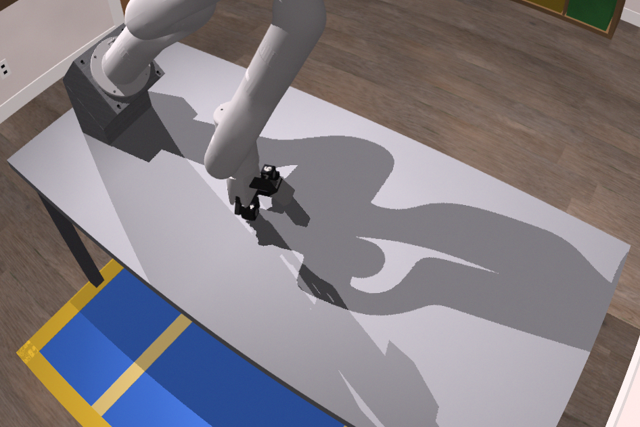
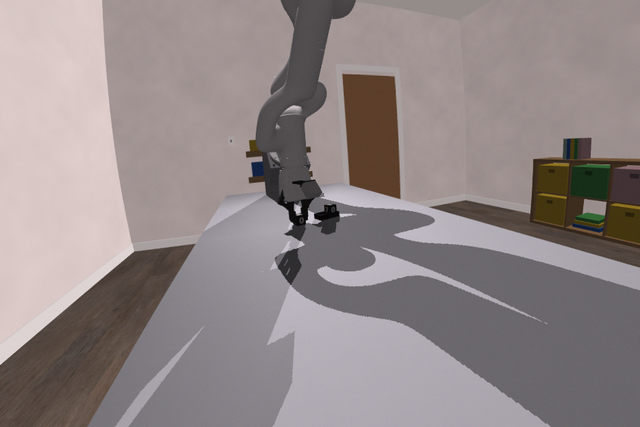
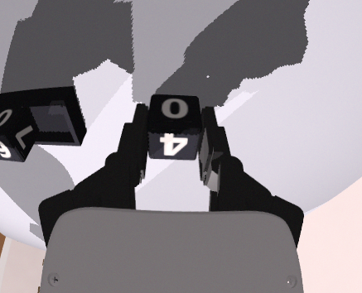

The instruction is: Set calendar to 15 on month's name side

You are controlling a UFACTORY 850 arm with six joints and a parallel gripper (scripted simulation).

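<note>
My hand is 1 cm above the black number cube. Also, from my hand: black tray 10 cm to the left, 5 cm behind, 2 cm below.
</note>
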